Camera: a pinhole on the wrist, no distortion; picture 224 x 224 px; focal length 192.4 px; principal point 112.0 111.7 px. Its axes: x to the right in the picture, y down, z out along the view. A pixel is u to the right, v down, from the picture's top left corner.
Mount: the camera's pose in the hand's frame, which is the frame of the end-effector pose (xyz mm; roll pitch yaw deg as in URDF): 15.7 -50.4 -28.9 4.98 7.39 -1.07
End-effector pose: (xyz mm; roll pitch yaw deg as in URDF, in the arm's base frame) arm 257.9 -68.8 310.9 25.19 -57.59 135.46
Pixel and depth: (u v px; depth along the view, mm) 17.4 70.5 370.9
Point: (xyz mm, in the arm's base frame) 662.8 -53.7 344.6
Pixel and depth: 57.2 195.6 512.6
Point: 665.6 -326.2 541.8
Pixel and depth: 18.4 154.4 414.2
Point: 653.3 -220.7 404.7
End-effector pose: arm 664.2 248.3 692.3 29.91 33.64 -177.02
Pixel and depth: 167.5 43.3 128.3
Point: 588.1 382.6 674.6
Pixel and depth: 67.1 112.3 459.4
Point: 489.6 534.7 990.5
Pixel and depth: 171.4 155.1 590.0
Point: 155.6 469.8 942.0
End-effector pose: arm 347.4 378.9 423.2 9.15 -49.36 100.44
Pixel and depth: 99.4 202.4 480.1
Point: 352.3 40.7 777.9
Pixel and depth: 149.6 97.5 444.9
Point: 562.8 235.8 784.6
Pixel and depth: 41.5 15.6 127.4
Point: 495.8 336.4 460.6
